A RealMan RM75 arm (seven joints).
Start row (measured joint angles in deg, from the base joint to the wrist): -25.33 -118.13 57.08 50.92 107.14 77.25 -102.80
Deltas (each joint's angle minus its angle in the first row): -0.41 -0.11 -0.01 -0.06 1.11 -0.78 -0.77; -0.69 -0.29 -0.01 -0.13 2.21 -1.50 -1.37; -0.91 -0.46 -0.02 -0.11 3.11 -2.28 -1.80; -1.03 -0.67 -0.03 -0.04 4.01 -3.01 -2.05; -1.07 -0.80 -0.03 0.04 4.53 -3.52 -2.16; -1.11 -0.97 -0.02 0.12 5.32 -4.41 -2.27; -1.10 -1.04 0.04 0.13 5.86 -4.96 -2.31; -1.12 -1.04 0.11 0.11 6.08 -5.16 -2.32; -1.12 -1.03 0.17 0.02 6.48 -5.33 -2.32; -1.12 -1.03 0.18 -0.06 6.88 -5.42 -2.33; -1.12 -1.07 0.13 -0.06 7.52 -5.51 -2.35; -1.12 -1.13 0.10 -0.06 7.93 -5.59 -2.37; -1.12 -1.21 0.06 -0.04 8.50 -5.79 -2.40
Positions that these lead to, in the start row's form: -25.74 -118.24 57.07 50.86 108.25 76.47 -103.57; -26.02 -118.42 57.07 50.79 109.35 75.75 -104.17; -26.24 -118.59 57.06 50.81 110.25 74.97 -104.60; -26.36 -118.80 57.05 50.88 111.15 74.24 -104.85; -26.40 -118.93 57.05 50.96 111.67 73.73 -104.96; -26.44 -119.10 57.06 51.04 112.46 72.84 -105.07; -26.43 -119.17 57.12 51.05 113.00 72.29 -105.11; -26.45 -119.17 57.19 51.03 113.22 72.09 -105.12; -26.45 -119.16 57.25 50.94 113.62 71.92 -105.12; -26.45 -119.16 57.26 50.86 114.02 71.83 -105.13; -26.45 -119.20 57.21 50.86 114.66 71.74 -105.15; -26.45 -119.26 57.18 50.86 115.07 71.66 -105.17; -26.45 -119.34 57.14 50.88 115.64 71.46 -105.20
